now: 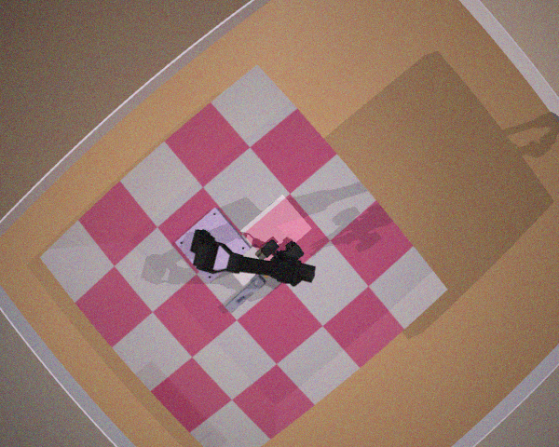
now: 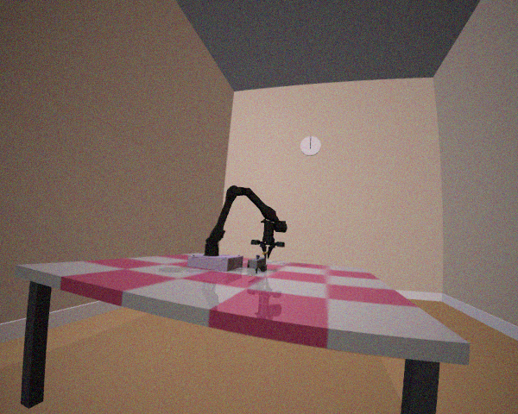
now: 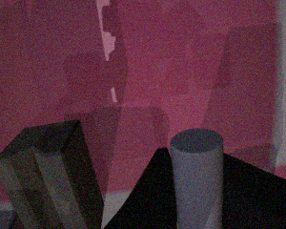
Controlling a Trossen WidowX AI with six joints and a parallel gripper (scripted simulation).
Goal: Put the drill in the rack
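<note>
Right now my gripper tip is 70 mm past the olive piece, 30 mm to the left of it and 30 mm above it. Also, from my gripper tip: dark key: 220 mm to the right.
</note>
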